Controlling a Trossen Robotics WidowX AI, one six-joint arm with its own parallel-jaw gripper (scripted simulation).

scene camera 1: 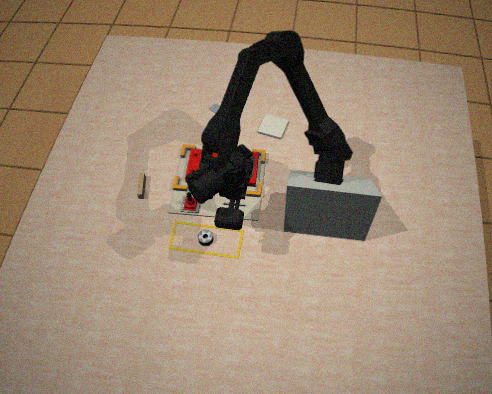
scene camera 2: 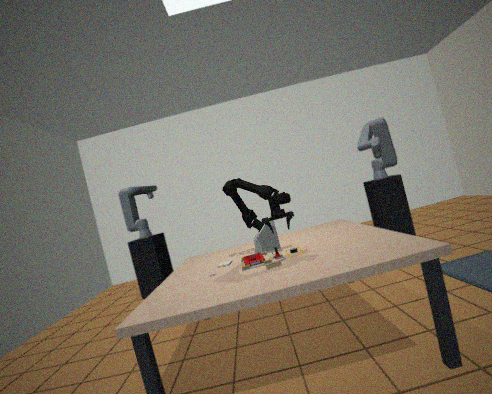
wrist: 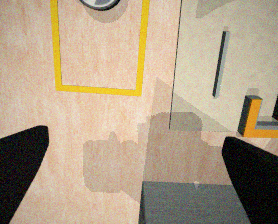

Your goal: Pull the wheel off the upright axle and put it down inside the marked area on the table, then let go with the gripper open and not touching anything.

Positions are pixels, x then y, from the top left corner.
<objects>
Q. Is my gripper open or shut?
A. Open.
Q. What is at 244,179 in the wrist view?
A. My gripper.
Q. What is my gripper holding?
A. Nothing.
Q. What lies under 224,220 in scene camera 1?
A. My gripper.
</objects>
